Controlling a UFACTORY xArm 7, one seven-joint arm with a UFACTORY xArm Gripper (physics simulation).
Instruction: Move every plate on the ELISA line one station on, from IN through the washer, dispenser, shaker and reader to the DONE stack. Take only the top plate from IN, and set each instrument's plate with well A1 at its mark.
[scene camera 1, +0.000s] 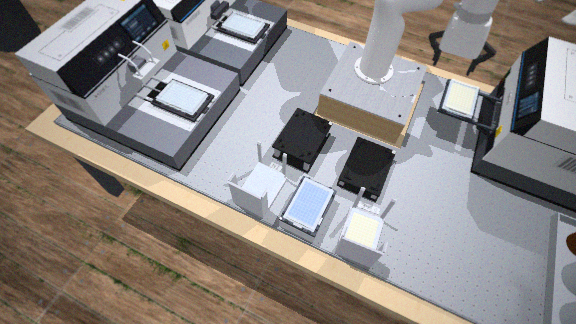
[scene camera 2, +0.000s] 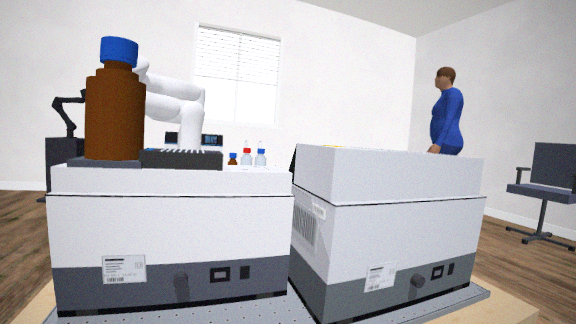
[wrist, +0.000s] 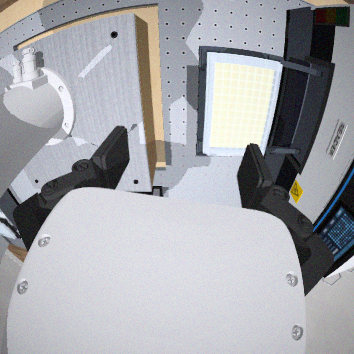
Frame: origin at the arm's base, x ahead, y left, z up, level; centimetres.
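Seen in the pictures: gripper, between the fingertips: (scene camera 1: 451, 67) (wrist: 184, 149); arm's base, origin of its link: (scene camera 1: 373, 70) (wrist: 42, 106).
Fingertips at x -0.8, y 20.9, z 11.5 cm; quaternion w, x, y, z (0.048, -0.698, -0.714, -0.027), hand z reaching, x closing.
Note:
Pixels of each thing's top centre, then the offset from my fingertips to it. "*": a spot on its surface instead.
- reader, a spot on its surface: (scene camera 1: 537, 120) * dx +13.4, dy +22.3, dz +6.0 cm
- blue plate, centre of its top: (scene camera 1: 309, 202) dx +52.0, dy -14.9, dz -13.3 cm
- DONE rack, a spot on its surface: (scene camera 1: 357, 253) * dx +56.9, dy +1.5, dz -14.0 cm
- brown bottle, a spot on its surface: (scene camera 2: 115, 115) * dx +0.5, dy -91.1, dz +9.2 cm
My gripper (scene camera 1: 452, 67) (wrist: 184, 149) is open and empty, raised behind and left of the reader (scene camera 1: 537, 120). A yellow plate (scene camera 1: 461, 98) (wrist: 242, 105) lies on the reader's extended carrier; in the wrist view it is ahead of the right finger. A pale plate (scene camera 1: 183, 96) lies on the washer (scene camera 1: 107, 120) carrier, and another pale plate (scene camera 1: 243, 25) on the instrument behind it. A blue plate (scene camera 1: 309, 204) lies on a low base between the two racks. The IN rack (scene camera 1: 245, 198) shows a pale top surface. The DONE rack (scene camera 1: 357, 253) holds a yellow plate (scene camera 1: 363, 228). A1 marks are too small to tell.
Two black stands (scene camera 1: 302, 137) (scene camera 1: 366, 167) stand behind the racks. The arm's raised base block (scene camera 1: 357, 120) is between the left instruments and the reader. Corner posts rise from both racks. A brown bottle (scene camera 2: 115, 115) stands on an instrument. A person (scene camera 2: 447, 117) stands in the background.

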